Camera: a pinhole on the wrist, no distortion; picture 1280 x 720 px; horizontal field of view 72.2 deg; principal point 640.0 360.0 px. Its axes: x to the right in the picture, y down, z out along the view. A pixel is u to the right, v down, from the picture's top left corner.
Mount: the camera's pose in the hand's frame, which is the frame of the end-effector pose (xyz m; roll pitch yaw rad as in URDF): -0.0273 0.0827 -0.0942 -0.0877 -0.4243 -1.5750
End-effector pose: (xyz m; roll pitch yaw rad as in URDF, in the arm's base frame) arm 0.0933 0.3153 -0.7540 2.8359 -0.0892 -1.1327
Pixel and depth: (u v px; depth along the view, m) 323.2 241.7 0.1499
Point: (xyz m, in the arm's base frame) -0.0960 0.2676 -0.7189
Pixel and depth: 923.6 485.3 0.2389
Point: -0.0261 0.2179 -0.8630
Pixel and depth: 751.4 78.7 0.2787
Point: -0.1353 0.2969 -0.8832
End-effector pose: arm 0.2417 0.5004 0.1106 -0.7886 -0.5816 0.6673
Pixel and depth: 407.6 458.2 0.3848
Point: 0.0757 0.8565 0.0653
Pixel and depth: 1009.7 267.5 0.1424
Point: 0.1655 0.5735 0.0786
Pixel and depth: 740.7 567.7 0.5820
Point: -0.0203 0.9296 0.3138
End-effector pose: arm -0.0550 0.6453 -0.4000 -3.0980 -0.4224 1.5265
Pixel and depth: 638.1 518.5 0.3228
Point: 0.1555 0.7737 -0.5607
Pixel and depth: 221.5 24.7 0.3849
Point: 0.3476 0.5867 -0.6477
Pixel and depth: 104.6 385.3 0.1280
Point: 0.1507 0.6247 -0.4036
